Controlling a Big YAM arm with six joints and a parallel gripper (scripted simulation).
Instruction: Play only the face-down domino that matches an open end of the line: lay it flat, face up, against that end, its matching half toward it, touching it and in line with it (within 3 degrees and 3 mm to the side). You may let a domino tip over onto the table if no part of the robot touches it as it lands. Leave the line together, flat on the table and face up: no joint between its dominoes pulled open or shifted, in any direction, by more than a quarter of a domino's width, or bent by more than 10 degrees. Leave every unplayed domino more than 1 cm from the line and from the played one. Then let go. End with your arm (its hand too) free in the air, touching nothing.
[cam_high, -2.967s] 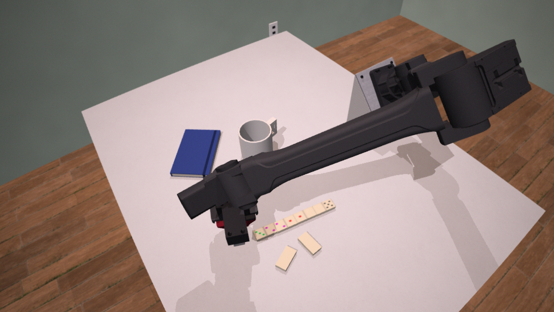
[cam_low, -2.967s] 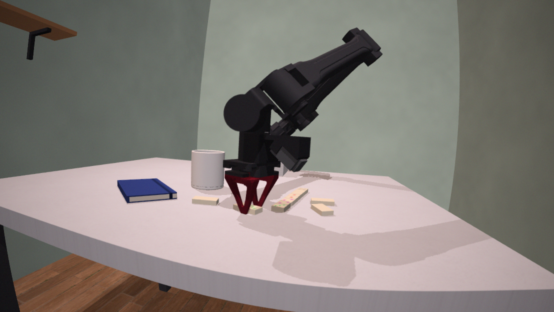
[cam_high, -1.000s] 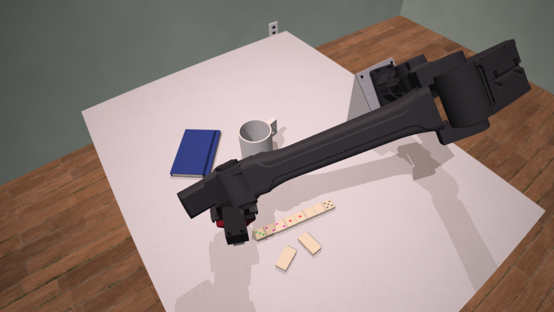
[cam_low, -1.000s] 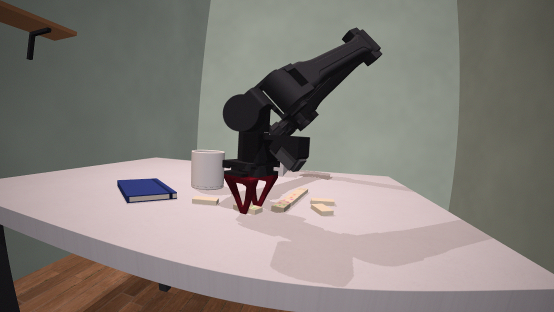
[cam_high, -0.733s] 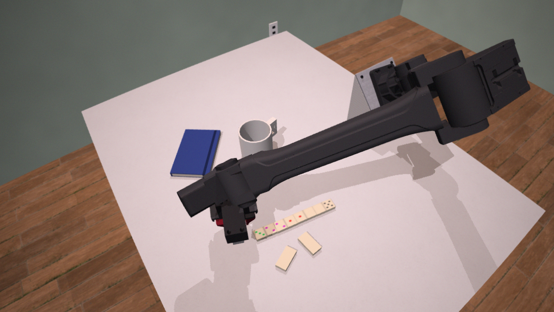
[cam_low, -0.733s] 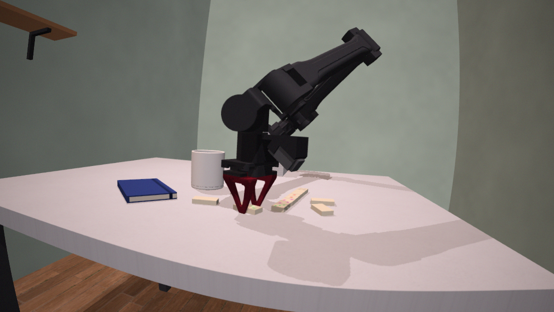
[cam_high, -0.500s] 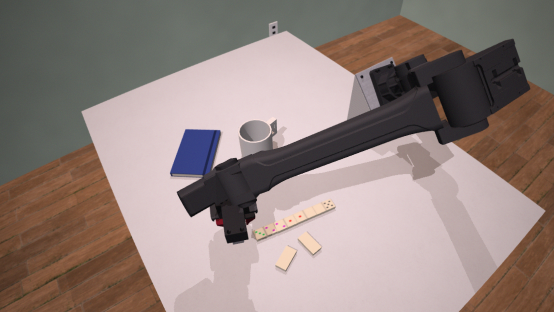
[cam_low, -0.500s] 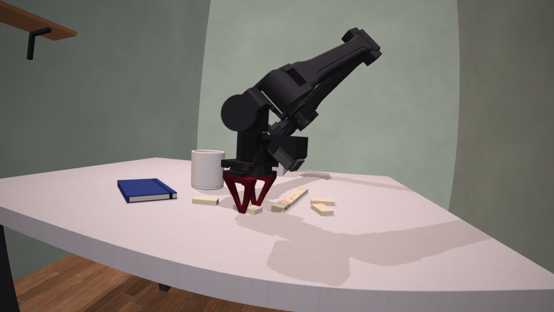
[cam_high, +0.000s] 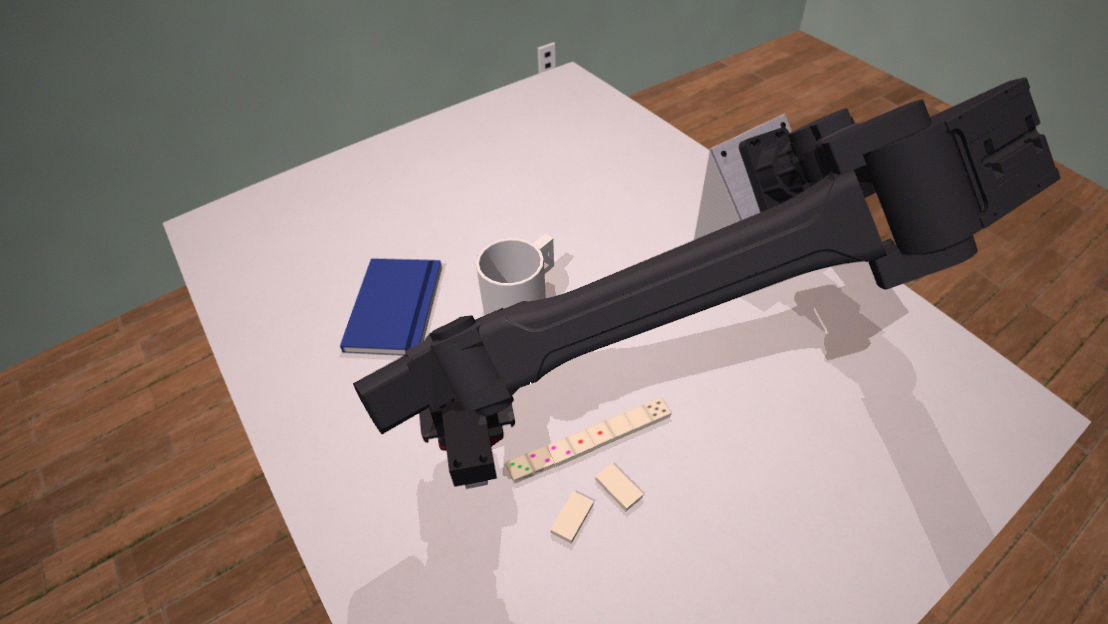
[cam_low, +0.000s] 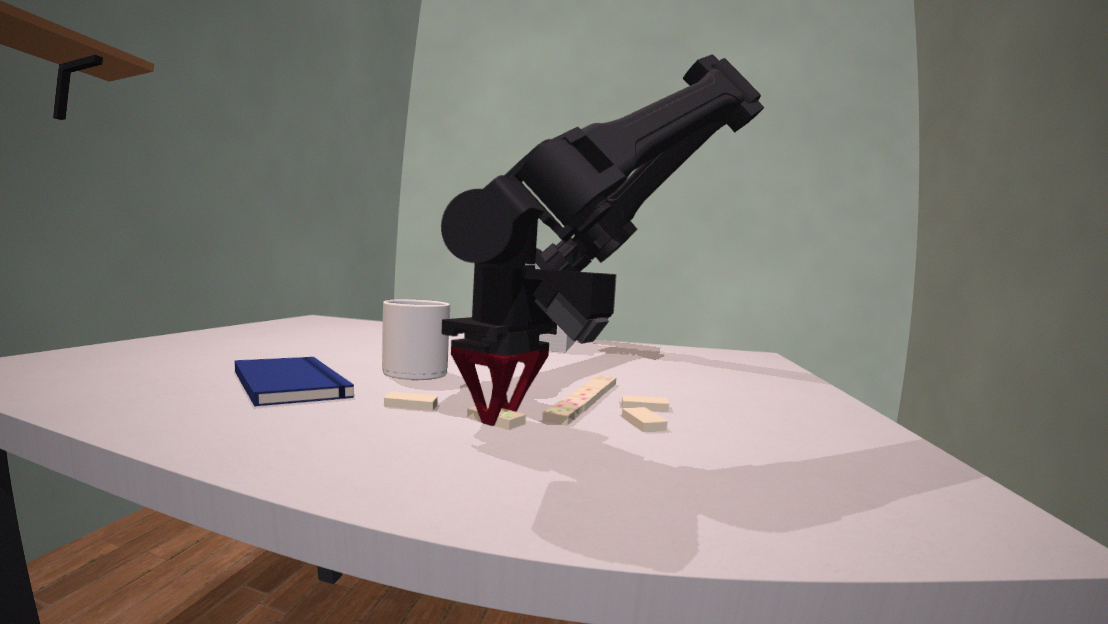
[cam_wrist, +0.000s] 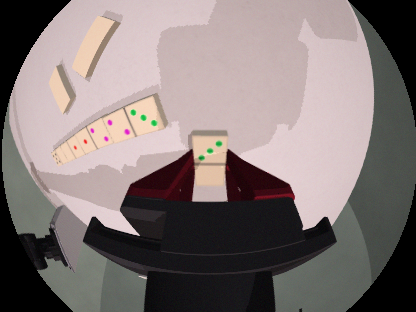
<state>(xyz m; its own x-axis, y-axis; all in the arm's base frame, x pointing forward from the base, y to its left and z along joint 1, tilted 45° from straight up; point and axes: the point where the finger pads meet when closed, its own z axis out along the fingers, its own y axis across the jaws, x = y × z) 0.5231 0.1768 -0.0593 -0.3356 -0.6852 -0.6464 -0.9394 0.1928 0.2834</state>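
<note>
Now: hand right at the domino. The rest, counted from my hand: white mug: 16 cm behind, 18 cm to the right, 3 cm above; then blue notebook: 27 cm to the right.
</note>
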